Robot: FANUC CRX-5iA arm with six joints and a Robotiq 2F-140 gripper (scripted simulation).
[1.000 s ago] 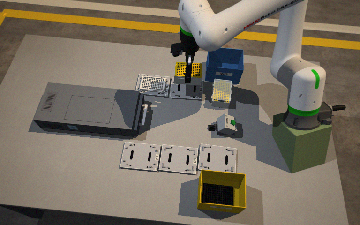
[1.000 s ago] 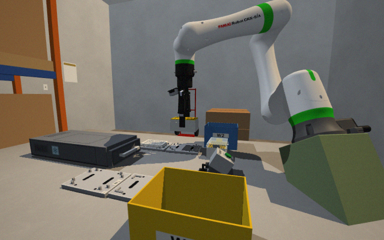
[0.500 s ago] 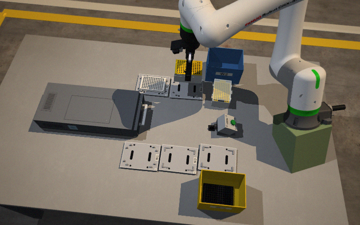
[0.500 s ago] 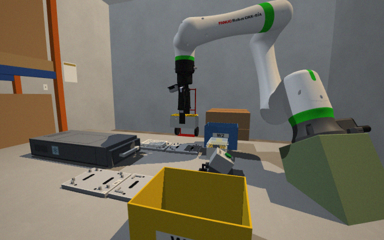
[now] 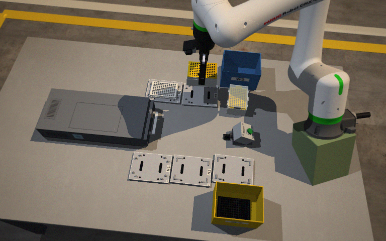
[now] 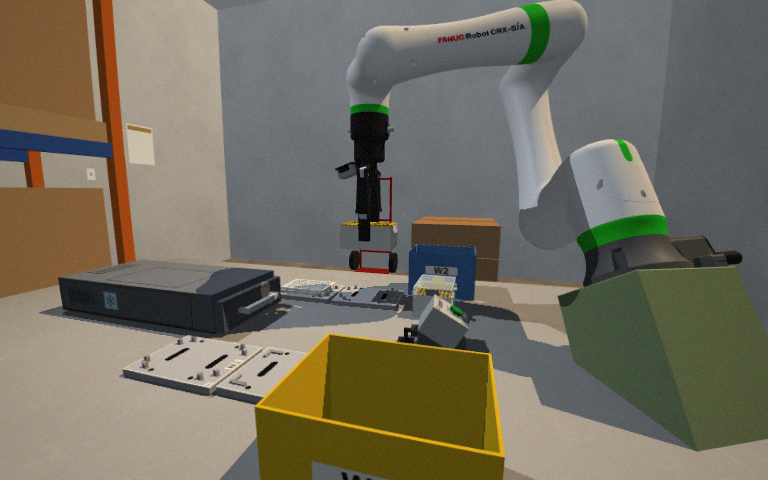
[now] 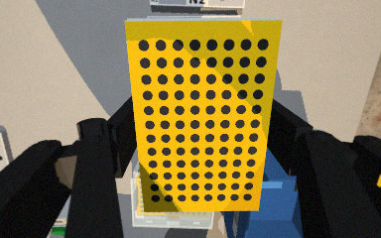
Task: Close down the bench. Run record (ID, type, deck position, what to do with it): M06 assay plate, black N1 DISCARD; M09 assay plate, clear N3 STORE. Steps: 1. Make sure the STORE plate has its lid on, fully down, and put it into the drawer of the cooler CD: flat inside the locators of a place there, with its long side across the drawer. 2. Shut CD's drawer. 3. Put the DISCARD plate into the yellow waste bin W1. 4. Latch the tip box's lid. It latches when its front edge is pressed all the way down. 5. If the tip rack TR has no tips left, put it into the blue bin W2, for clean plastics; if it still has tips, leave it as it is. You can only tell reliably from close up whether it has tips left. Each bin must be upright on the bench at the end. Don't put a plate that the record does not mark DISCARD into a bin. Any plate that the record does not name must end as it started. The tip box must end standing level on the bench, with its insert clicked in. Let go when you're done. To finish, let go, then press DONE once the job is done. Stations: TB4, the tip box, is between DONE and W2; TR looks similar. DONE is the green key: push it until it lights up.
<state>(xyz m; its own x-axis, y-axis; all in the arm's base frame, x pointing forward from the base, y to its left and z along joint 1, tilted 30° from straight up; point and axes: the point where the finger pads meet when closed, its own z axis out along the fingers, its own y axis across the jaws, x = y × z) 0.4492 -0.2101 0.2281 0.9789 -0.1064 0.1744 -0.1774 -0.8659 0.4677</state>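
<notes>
The blue bin W2 is 20 cm behind my hand, 15 cm below it and 9 cm to the right of it. Round my hand: green DONE key (24 cm to the left, 18 cm behind, 12 cm below); tip rack TR (1 cm below, 1 cm behind); white gridded plate (17 cm below, 17 cm ahead, 4 cm to the right).
</notes>
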